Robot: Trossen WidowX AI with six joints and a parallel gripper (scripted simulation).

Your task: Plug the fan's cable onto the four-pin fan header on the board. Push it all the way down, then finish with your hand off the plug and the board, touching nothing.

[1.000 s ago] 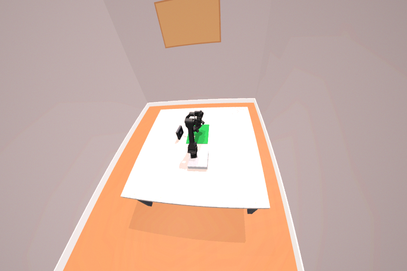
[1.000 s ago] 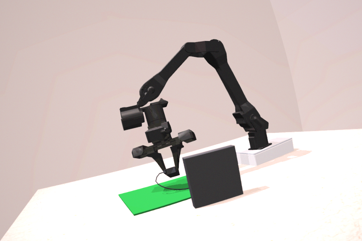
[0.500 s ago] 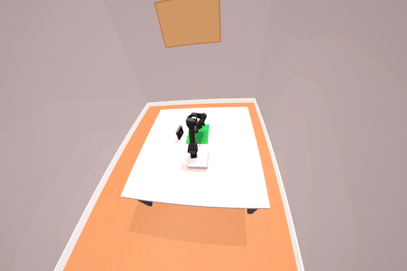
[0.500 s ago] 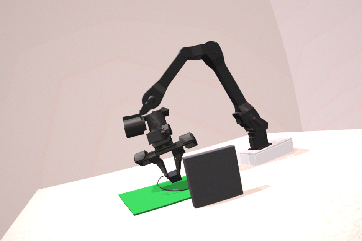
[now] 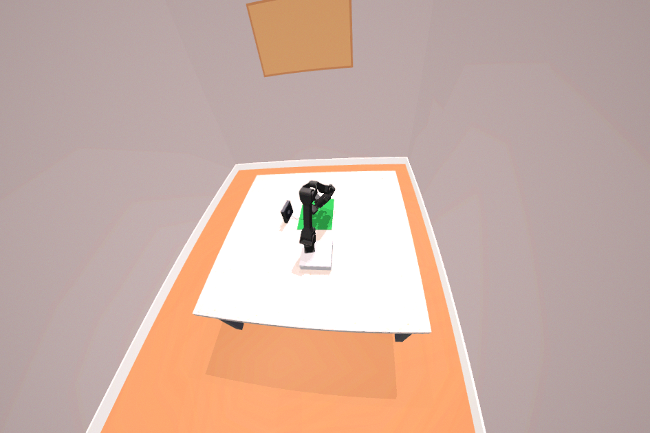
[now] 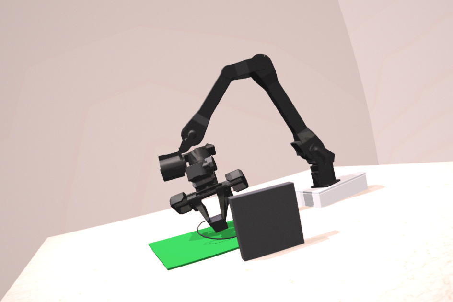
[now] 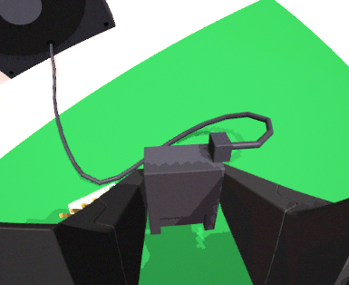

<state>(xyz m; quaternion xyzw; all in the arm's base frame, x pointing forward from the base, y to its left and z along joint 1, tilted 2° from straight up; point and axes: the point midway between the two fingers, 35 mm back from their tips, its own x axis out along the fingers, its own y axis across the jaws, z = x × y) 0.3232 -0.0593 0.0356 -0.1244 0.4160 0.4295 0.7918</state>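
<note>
Right now the green board is 5 cm below my gripper tip and 2 cm to the right of it. From my gripper tip the other things lie so: white four-pin header 5 cm behind, 4 cm below, 3 cm to the left; dark square fan 17 cm to the left, 2 cm above, 1 cm behind; dark fan plug 1 cm to the right.
</note>
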